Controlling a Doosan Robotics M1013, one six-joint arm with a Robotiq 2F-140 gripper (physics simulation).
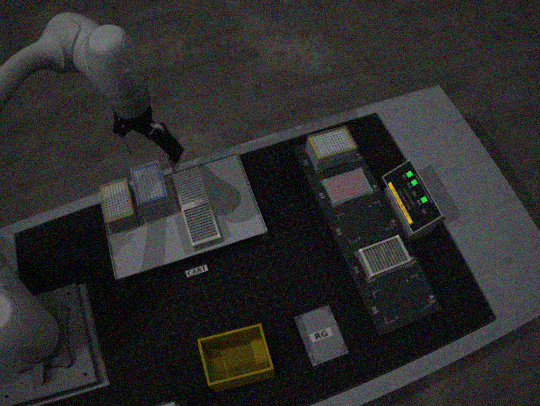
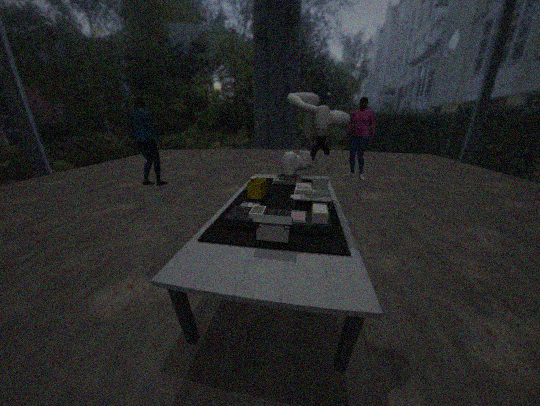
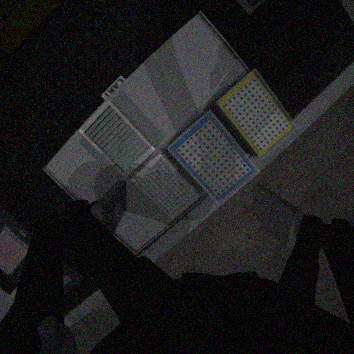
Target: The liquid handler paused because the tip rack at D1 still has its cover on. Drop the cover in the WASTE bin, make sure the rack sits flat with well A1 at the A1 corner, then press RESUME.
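Places are measured from the arm's base along level axes (x ahead, y left, z up), in millimetres.
Where they show: gripper, between the fingertips: [image 1: 155,158] [image 2: 319,164] [image 3: 190,196]; arm's base, origin of its link: [image 1: 42,339] [image 2: 288,177].
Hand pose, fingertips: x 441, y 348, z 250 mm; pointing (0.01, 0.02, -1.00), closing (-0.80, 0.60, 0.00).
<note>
Each offset is from my fingertips to the centre of the thing. "spot": to the spot under its first point. Level surfaces: height alone.
A yellow-rimmed tip rack {dx +497, dy +58, dz -168 mm} [image 1: 331,142] [image 2: 320,212] stands at the far end of the dark deck {dz -229 mm} [image 1: 370,220]; the slot labels are too small to read, and I cannot make out a clear cover. The yellow bin {dx +108, dy -496, dz -215 mm} [image 1: 241,378] [image 2: 257,190] stands near the front of the table. Its WASTE label does not show. The control panel {spot: dx +667, dy -183, dz -164 mm} [image 1: 412,200] [image 2: 272,233] beside the deck has several green lights and a yellow bar; the word RESUME is not readable. My gripper [image 1: 151,149] [image 2: 320,148] [image 3: 190,196] is open and empty, above the back edge of the cart tray, far from deck and bin.
The cart tray [image 1: 245,220] [image 3: 180,55] holds a yellow-rimmed rack {dx -156, dy +1, dz -165 mm} [image 1: 117,200] [image 3: 256,114], a blue-rimmed rack {dx -49, dy +15, dz -132 mm} [image 1: 148,183] [image 3: 212,155] and two pale plates. A pink plate {dx +514, dy -64, dz -222 mm} [image 1: 346,186] and a ribbed pale rack {dx +548, dy -310, dz -213 mm} [image 1: 384,256] sit on the deck. An RG block {dx +335, dy -465, dz -276 mm} [image 1: 322,350] stands right of the bin.
</note>
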